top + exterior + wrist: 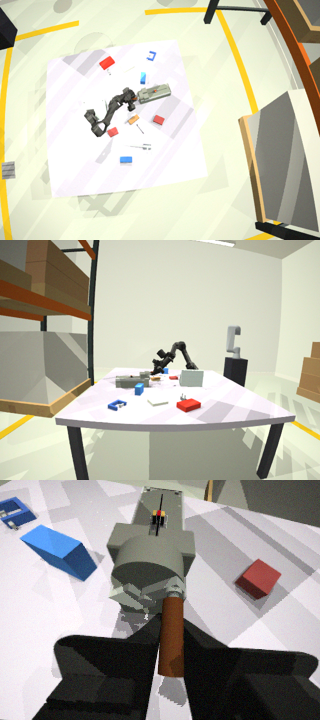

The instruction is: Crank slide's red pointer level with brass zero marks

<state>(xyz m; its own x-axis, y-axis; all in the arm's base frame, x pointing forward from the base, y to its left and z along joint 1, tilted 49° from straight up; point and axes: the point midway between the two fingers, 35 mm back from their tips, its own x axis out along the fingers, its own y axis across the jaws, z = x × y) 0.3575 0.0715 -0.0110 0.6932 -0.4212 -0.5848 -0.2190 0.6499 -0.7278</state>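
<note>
Now: gripper tip 1 cm to the right of the crank and 2 cm below it. Round my gripper tip: red pointer: 16 cm ahead, 6 cm to the left; then orange-brown crank handle: 2 cm behind, 3 cm above; then brown block: 3 cm behind, 14 cm to the right, 7 cm below.
</note>
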